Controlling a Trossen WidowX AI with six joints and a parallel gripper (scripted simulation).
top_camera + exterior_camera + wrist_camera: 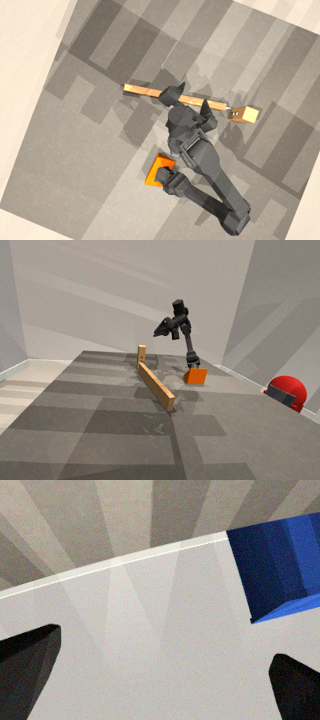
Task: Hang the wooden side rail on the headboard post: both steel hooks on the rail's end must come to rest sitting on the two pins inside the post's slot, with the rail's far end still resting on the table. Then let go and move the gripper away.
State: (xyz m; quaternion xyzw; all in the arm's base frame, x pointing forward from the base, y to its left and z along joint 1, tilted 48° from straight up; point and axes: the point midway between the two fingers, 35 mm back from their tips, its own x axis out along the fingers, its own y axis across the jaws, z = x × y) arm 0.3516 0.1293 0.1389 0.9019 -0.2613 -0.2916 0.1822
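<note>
Right now the wooden headboard post is 1 cm behind my gripper tip, 23 cm to the right of it and 21 cm below it.
</note>
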